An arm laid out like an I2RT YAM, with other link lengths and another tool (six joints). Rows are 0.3 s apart.
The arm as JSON. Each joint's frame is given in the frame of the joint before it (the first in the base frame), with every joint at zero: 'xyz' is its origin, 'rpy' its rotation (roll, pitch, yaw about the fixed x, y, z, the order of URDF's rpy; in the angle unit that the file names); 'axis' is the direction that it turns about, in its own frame. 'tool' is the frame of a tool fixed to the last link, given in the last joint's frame.
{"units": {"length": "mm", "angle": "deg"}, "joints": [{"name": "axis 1", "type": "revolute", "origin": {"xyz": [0.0, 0.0, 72.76], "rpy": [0.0, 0.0, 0.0]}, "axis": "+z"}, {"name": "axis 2", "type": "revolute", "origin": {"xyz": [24.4, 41.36, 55.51], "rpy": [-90.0, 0.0, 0.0]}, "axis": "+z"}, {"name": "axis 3", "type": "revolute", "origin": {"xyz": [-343.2, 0.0, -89.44], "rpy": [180.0, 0.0, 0.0]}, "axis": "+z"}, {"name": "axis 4", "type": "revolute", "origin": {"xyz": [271.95, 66.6, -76.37], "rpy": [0.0, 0.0, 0.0]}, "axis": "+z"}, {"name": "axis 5", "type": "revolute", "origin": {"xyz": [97.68, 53.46, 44.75], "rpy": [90.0, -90.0, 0.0]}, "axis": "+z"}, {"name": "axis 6", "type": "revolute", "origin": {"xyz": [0.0, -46.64, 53.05], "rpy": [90.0, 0.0, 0.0]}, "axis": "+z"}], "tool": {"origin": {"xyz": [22.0, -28.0, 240.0], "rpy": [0.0, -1.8, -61.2]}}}
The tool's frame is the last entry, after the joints.
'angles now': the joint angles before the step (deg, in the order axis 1, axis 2, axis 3, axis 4, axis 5, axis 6). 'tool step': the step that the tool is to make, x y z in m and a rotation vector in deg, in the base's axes. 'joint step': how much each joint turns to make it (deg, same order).
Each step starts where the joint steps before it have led.
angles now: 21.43 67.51 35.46 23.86 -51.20 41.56
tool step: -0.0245 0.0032 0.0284 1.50 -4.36 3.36
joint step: 0.05 -2.82 0.02 1.03 -3.26 -0.92
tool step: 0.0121 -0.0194 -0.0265 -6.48 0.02 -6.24
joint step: 0.58 -3.97 1.98 -14.40 7.66 -7.77
